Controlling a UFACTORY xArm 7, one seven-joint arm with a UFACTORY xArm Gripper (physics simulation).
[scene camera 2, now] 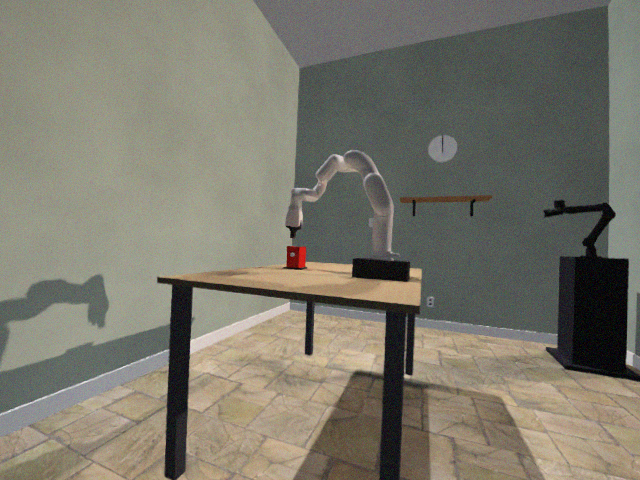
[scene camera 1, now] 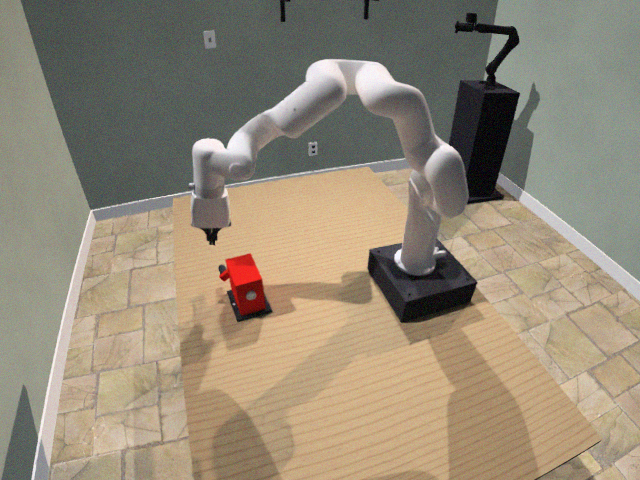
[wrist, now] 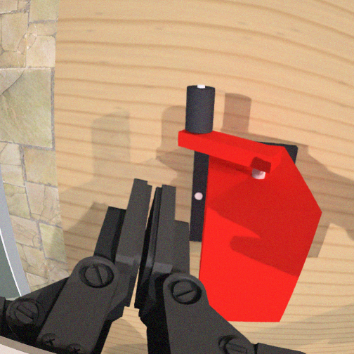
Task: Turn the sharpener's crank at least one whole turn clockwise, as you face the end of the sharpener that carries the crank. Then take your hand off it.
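Seen in the pictures: gripper, fingertip midpoint: (scene camera 2: 292, 237) (scene camera 1: 212, 241); arm's base, origin of the base link: (scene camera 2: 380, 259) (scene camera 1: 414, 262).
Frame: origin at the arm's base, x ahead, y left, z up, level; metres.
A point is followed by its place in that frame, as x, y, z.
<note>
The red sharpener (scene camera 1: 248, 279) @(0.493, 0.003, 0.047) (scene camera 2: 296, 256) @(0.472, 0.011, -0.008) (wrist: 270, 225) stands upright on a black base. Its red crank arm (wrist: 225, 148) (scene camera 1: 224, 276) sits on the end facing the top of the wrist view. In that view the arm points left and slightly up from its hub, and the black handle (wrist: 200, 112) (scene camera 1: 221, 269) @(0.568, -0.128, -0.017) sticks out from its outer end. My gripper (wrist: 147, 209) (scene camera 1: 212, 242) @(0.577, -0.116, 0.100) (scene camera 2: 293, 236) @(0.577, -0.116, 0.100) is shut and empty. It hangs above the sharpener's height, fingers down, apart from sharpener and crank. In the wrist view its tips are left of the sharpener and below the handle.
The wooden table (scene camera 1: 320, 222) @(0.196, -0.378, -0.081) (scene camera 2: 232, 282) @(0.372, 0.624, -0.081) carries the sharpener near one edge. The arm's black base box (scene camera 1: 429, 297) @(0.022, 0.143, -0.003) (scene camera 2: 381, 269) @(-0.035, 0.139, -0.037) is on the table to the right. A black pedestal (scene camera 1: 483, 139) (scene camera 2: 593, 312) with a small black arm stands on the floor beyond the table.
</note>
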